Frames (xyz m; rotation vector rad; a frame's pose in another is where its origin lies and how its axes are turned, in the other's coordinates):
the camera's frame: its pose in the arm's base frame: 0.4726 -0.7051 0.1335 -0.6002 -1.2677 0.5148
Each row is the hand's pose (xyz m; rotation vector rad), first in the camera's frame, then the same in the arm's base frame.
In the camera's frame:
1: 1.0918 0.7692 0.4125 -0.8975 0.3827 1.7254
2: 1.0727 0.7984 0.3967 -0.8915 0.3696 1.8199
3: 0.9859 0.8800 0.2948 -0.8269 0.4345 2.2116
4: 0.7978 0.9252 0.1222 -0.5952 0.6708 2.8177
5: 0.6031 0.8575 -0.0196 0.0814 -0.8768 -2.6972
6: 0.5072 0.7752 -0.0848 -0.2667 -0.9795 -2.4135
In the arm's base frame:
1: 0.2951 0.6377 0.4787 -2.4465 -0.2410 1.1058
2: 0.3053 0.6447 0.4425 -2.4913 -0.1803 1.1828
3: 0.3826 0.6348 0.3064 -2.6080 0.2230 1.4516
4: 0.5070 0.5219 0.1089 2.3108 -0.9716 -1.6177
5: 0.6031 0.3251 -0.0120 1.6906 -1.6012 -1.5809
6: 0.6473 0.1924 -0.0378 1.2982 -1.9404 -1.5710

